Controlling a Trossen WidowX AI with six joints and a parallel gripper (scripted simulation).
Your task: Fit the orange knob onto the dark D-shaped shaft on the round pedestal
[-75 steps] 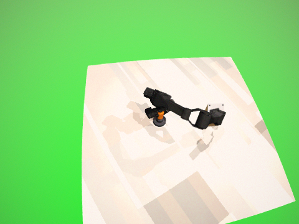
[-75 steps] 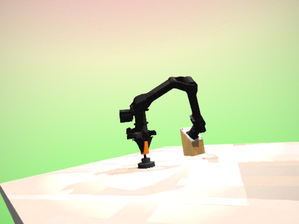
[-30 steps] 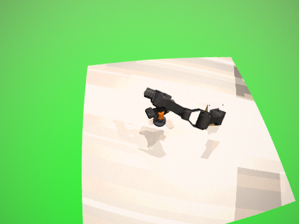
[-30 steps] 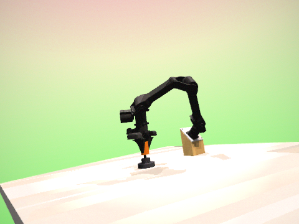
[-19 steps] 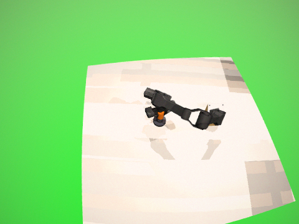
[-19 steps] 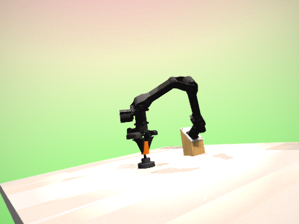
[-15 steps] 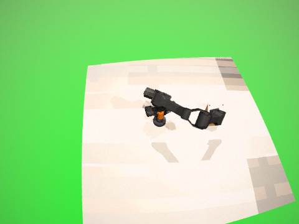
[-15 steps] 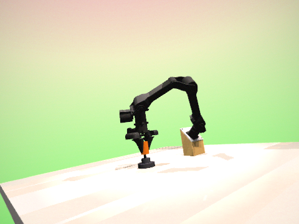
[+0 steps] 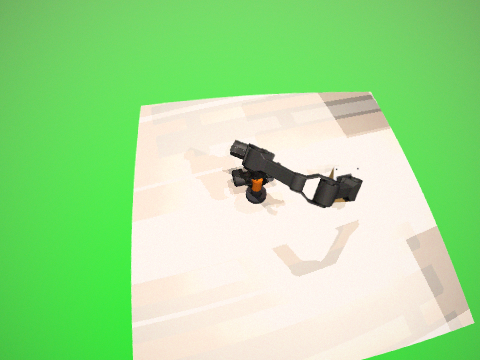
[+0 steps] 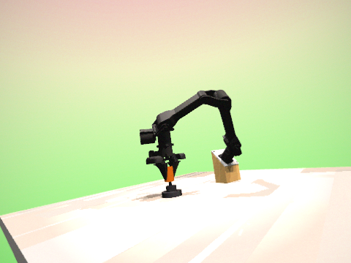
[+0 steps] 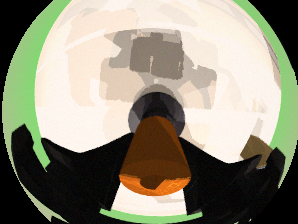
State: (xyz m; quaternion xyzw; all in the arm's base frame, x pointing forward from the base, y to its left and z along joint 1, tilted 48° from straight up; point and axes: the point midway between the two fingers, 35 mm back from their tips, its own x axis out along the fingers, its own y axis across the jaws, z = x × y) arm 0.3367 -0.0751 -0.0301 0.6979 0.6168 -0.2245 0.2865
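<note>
Now: the orange knob 2 cm above my gripper tip. Also, from my gripper tip: dark round pedestal 4 cm below.
</note>
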